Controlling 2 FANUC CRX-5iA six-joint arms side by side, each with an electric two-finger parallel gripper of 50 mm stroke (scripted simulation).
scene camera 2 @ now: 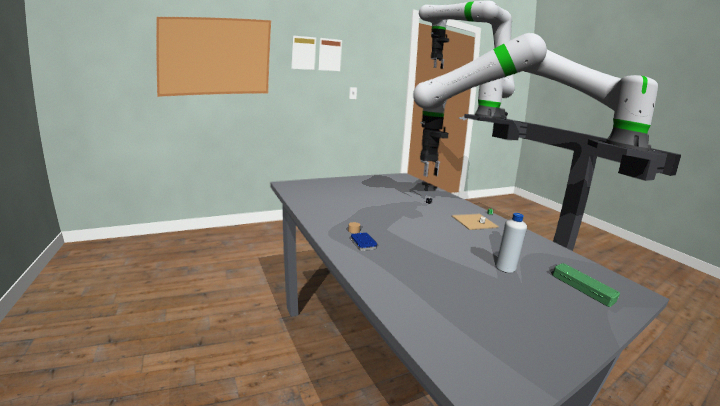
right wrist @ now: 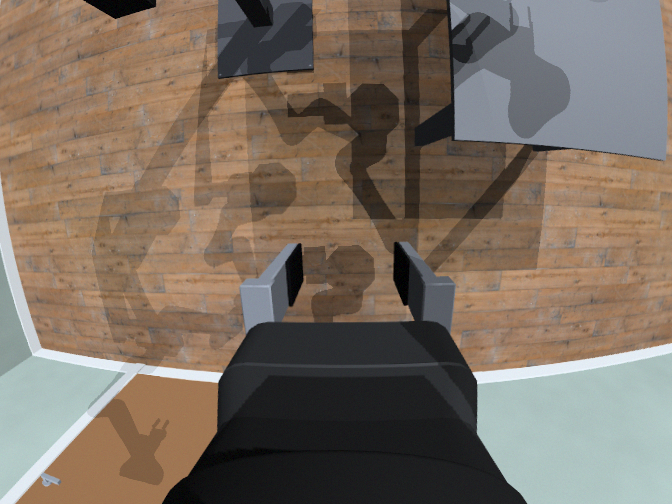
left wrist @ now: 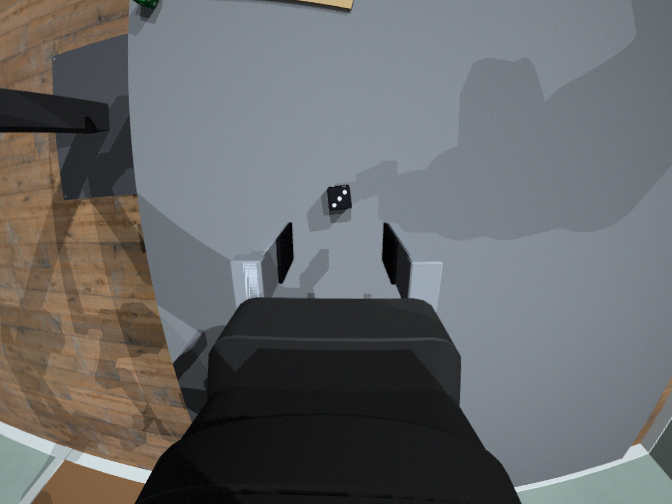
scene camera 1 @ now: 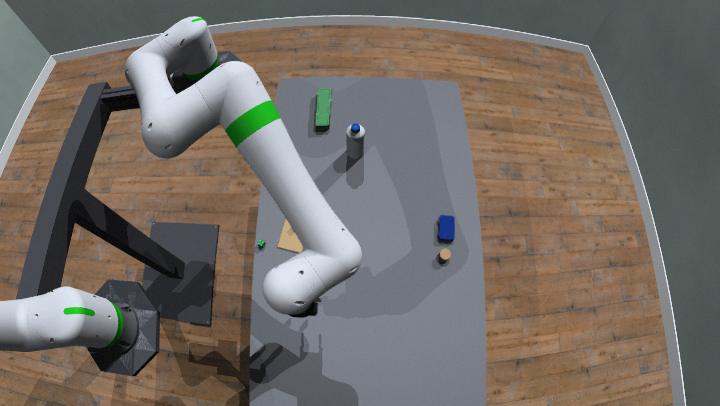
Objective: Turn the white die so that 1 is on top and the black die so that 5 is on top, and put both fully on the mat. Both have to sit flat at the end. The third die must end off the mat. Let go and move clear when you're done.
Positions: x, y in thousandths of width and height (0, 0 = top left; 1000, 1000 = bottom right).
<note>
In view: my left gripper (left wrist: 502, 479), my right gripper (right wrist: 517, 519), a green box (scene camera 2: 842, 728) and a white bottle (scene camera 2: 715, 573).
The right wrist view misses the green box: it is out of frame. The left wrist view misses the green box: it is out of frame.
</note>
